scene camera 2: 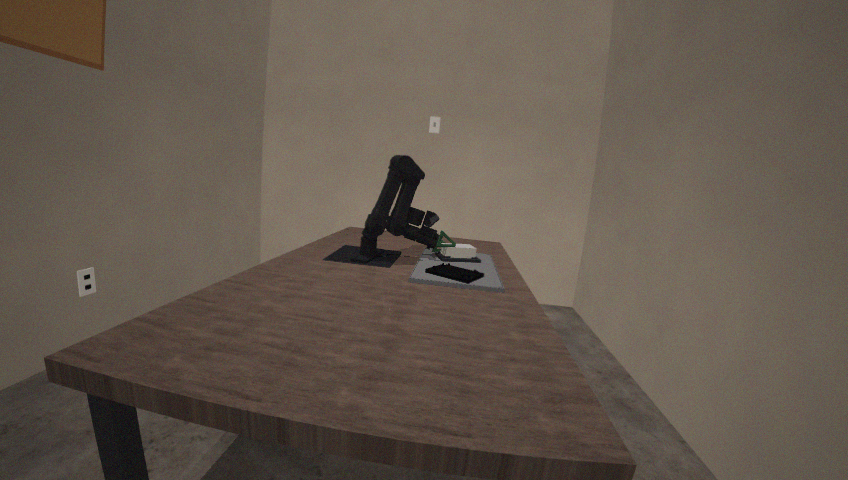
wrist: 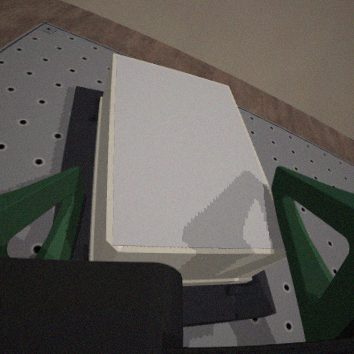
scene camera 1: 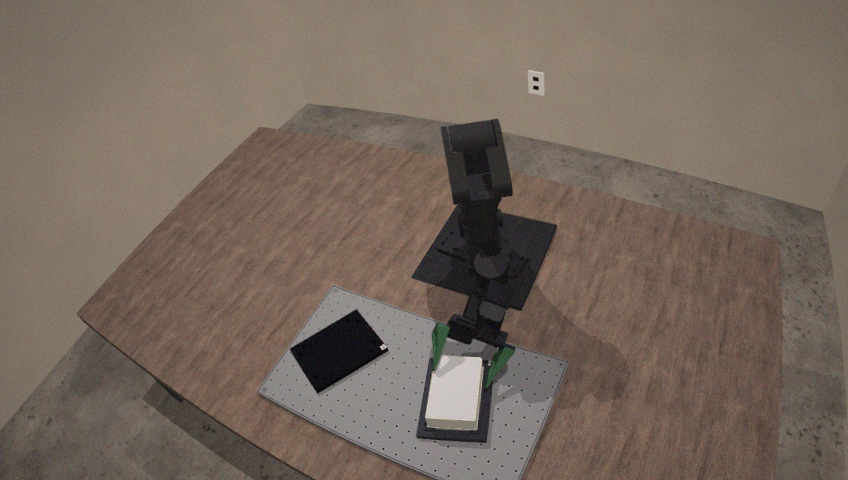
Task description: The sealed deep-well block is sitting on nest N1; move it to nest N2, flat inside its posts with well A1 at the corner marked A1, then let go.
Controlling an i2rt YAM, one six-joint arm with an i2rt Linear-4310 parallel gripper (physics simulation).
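Where they show: gripper, between the fingertips: (scene camera 2: 453,247) (wrist: 177,176) (scene camera 1: 459,379); arm's base, origin of its link: (scene camera 2: 368,255).
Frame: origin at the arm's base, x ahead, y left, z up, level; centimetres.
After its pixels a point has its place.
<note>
The sealed deep-well block (scene camera 1: 454,392) @[x 34.1, y 15.1, z 6.2 cm] (scene camera 2: 462,251) @[x 35.4, y 11.0, z 4.6 cm] (wrist: 175,150) @[x 31.7, y 14.9, z 6.2 cm], white with a pale cream rim, sits on dark nest N1 (scene camera 1: 452,435) @[x 39.8, y 18.0, z 2.0 cm] (scene camera 2: 470,259) @[x 39.0, y 10.9, z 1.9 cm] (wrist: 225,306) @[x 27.6, y 8.9, z 1.9 cm]. My gripper (scene camera 1: 461,377) @[x 31.1, y 14.2, z 5.2 cm] (scene camera 2: 453,244) @[x 31.1, y 14.2, z 5.2 cm] (wrist: 177,176) @[x 31.1, y 14.2, z 5.2 cm] is open, its green fingers at either side of the block's end nearest the arm. In the wrist view a gap shows at the left finger; the right fingertip looks very close to the block's edge, and contact cannot be told. Black nest N2 (scene camera 1: 339,350) @[x 36.2, y -10.3, z 1.9 cm] (scene camera 2: 455,273) @[x 36.7, y -13.9, z 1.9 cm] bears no block and lies turned at an angle. A small white mark (scene camera 1: 383,346) @[x 30.8, y -3.4, z 2.0 cm] shows at one corner; its lettering is unreadable.
Both nests stand on a grey perforated board (scene camera 1: 392,380) @[x 35.6, y 2.0, z 0.8 cm] (scene camera 2: 493,279) @[x 49.2, y -10.8, z 0.9 cm] (wrist: 30,107) @[x 34.7, y 25.2, z 0.8 cm] on the wooden table (scene camera 1: 208,237) @[x 28.7, y -67.9, z -0.5 cm] (scene camera 2: 333,344) @[x 21.9, y -70.1, z -0.5 cm]. The arm's black base plate (scene camera 1: 535,237) @[x -9.7, y 8.4, z 0.4 cm] (scene camera 2: 339,255) @[x -9.7, y -5.4, z -0.1 cm] lies behind the board in scene camera 1.
</note>
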